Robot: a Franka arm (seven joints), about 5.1 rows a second.
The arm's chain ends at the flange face. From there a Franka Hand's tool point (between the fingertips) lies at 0.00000 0.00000 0.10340 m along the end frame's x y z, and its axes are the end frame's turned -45 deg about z.
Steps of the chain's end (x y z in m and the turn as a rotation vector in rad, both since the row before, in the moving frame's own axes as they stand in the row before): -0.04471 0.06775 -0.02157 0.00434 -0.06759 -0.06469; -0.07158 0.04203 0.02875 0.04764 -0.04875 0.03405; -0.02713 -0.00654 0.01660 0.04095 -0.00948 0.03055; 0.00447 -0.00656 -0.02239 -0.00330 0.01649 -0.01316; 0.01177 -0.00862 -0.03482 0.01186 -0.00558 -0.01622; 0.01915 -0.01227 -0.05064 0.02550 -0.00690 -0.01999; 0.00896 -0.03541 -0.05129 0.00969 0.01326 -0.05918
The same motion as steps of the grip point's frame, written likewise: -0.08431 0.01119 -0.02181 0.05086 -0.04472 -0.06469; -0.08030 -0.02794 0.02851 0.06816 -0.00078 0.03405; -0.01220 -0.02746 0.01651 0.03566 0.02225 0.03055; 0.00877 -0.00004 -0.02240 -0.01399 0.00933 -0.01316; 0.01487 0.00095 -0.03483 0.01233 0.00444 -0.01622; 0.02355 0.00248 -0.05068 0.02291 0.01315 -0.01999; 0.03306 -0.01849 -0.05130 -0.00252 0.01623 -0.05918
